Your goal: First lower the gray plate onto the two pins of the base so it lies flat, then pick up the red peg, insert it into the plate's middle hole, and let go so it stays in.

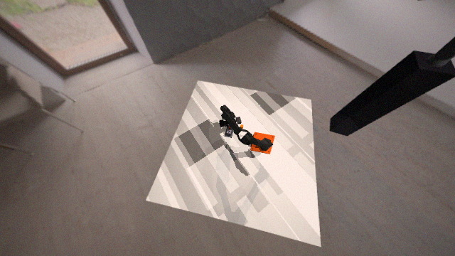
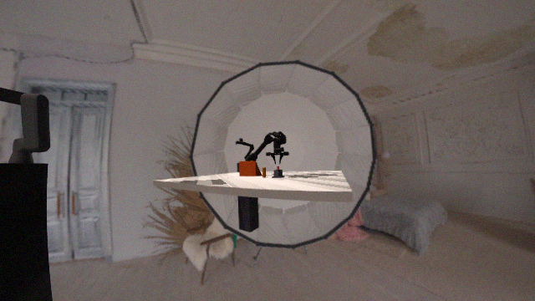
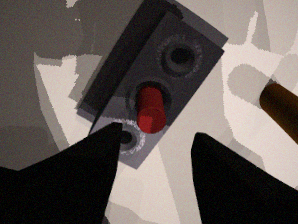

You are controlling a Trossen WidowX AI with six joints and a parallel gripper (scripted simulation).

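The red peg lies 60 mm below my gripper tip. The rest, counted from my gripper tip: gray plate: 60 mm below; orange post: 100 mm behind, 60 mm to the right, 60 mm below.
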